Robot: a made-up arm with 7 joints. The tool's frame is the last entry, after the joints.
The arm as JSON. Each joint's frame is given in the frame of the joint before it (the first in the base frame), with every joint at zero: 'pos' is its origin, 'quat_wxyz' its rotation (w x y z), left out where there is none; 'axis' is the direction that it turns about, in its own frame. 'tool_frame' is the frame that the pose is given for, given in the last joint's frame.
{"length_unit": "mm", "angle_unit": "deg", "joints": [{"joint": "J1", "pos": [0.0, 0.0, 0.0], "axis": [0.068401, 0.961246, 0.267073]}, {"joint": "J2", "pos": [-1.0, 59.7, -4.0], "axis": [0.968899, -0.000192, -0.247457]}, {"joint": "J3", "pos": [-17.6, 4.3, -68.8], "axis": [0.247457, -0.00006, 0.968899]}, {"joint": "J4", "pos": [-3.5, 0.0, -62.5], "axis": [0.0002, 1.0, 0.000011]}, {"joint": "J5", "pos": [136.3, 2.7, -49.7], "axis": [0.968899, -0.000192, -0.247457]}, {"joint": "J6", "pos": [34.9, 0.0, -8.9], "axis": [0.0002, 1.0, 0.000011]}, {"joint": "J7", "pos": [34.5, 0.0, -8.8], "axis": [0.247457, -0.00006, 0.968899]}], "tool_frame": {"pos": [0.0, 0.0, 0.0], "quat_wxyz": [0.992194, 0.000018, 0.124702, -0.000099]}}
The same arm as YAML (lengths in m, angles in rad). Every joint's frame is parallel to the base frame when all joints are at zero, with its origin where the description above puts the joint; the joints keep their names.
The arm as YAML. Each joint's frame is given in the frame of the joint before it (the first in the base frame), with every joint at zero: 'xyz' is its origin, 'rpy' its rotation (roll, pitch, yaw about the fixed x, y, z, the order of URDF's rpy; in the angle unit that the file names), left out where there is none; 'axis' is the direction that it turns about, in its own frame. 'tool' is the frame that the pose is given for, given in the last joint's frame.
units:
  length: m
  angle: rad
joints:
  - name: J1
    type: revolute
    origin:
      xyz: [0.0, 0.0, 0.0]
    axis: [0.068403, 0.961235, 0.26711]
  - name: J2
    type: revolute
    origin:
      xyz: [-0.001, 0.0597, -0.004]
    axis: [0.968889, -0.0002, -0.247497]
  - name: J3
    type: revolute
    origin:
      xyz: [-0.0176, 0.0043, -0.0688]
    axis: [0.247497, -0.0001, 0.968889]
  - name: J4
    type: revolute
    origin:
      xyz: [-0.0035, 0.0, -0.0625]
    axis: [0.0002, 1.0, 0.0]
  - name: J5
    type: revolute
    origin:
      xyz: [0.1363, 0.0027, -0.0497]
    axis: [0.968889, -0.0002, -0.247497]
  - name: J6
    type: revolute
    origin:
      xyz: [0.0349, 0.0, -0.0089]
    axis: [0.0002, 1.0, 0.0]
  - name: J7
    type: revolute
    origin:
      xyz: [0.0345, 0.0, -0.0088]
    axis: [0.247497, -0.0001, 0.968889]
tool:
  origin:
    xyz: [0.0, 0.0, 0.0]
    rpy: [0.0, 0.2501, -0.0002]

